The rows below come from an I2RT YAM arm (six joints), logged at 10 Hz.
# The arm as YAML. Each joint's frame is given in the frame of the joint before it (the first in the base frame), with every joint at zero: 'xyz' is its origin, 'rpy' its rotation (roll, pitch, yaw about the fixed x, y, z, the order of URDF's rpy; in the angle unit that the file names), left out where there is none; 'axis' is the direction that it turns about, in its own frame. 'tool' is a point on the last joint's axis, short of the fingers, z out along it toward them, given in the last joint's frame.
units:
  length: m
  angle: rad
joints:
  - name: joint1
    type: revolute
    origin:
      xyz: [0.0, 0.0, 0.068]
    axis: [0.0, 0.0, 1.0]
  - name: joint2
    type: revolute
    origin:
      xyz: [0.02, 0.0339, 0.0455]
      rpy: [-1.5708, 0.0, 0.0]
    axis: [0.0, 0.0, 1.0]
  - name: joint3
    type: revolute
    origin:
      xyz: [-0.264, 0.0, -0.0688]
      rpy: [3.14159, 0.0, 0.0]
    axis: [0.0, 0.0, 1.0]
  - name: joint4
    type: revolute
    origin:
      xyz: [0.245, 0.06, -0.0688]
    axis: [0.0, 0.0, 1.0]
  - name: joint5
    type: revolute
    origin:
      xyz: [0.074, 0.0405, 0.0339]
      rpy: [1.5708, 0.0, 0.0]
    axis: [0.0, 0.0, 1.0]
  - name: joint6
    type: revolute
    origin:
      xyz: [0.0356, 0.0, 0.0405]
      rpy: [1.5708, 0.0, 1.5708]
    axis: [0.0, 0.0, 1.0]
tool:
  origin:
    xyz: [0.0, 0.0, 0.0]
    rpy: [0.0, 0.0, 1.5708]
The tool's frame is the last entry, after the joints.
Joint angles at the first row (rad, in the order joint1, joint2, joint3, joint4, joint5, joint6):
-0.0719 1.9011 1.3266 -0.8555 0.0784 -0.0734
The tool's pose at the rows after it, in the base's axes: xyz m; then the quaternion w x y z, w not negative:
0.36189, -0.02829, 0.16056, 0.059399, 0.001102, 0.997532, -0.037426
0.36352, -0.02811, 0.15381, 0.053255, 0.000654, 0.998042, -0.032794
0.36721, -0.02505, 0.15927, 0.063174, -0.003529, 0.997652, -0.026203
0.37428, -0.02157, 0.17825, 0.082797, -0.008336, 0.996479, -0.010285
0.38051, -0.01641, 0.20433, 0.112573, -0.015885, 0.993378, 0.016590
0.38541, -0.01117, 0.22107, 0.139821, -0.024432, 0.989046, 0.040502
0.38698, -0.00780, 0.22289, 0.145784, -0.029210, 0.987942, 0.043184
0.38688, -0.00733, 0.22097, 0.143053, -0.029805, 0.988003, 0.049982
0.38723, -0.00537, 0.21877, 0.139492, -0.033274, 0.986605, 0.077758
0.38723, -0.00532, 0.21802, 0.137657, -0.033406, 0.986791, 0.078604
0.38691, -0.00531, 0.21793, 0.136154, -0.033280, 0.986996, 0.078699
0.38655, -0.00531, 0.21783, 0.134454, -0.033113, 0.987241, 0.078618
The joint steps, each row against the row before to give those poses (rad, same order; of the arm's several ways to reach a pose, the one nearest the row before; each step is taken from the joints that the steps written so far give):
0.0004 0.0343 0.0000 0.0176 -0.0122 0.0000
0.0000 0.0199 0.0000 0.0069 -0.0084 0.0000
0.0076 -0.0023 0.0190 -0.0027 -0.0141 -0.0004
0.0073 -0.0126 0.0596 -0.0351 -0.0340 -0.0004
0.0091 -0.0237 0.0690 -0.0363 -0.0568 0.0000
0.0095 -0.0133 0.0431 -0.0037 -0.0504 0.0004
0.0084 0.0000 0.0057 0.0064 -0.0049 0.0000
0.0000 0.0030 -0.0030 0.0000 -0.0134 0.0004
0.0000 0.0065 0.0000 -0.0030 -0.0557 0.0000
0.0000 0.0019 0.0000 -0.0019 -0.0015 -0.0004
0.0000 0.0000 0.0000 -0.0031 0.0000 0.0000
0.0000 0.0000 0.0000 -0.0034 0.0004 0.0000

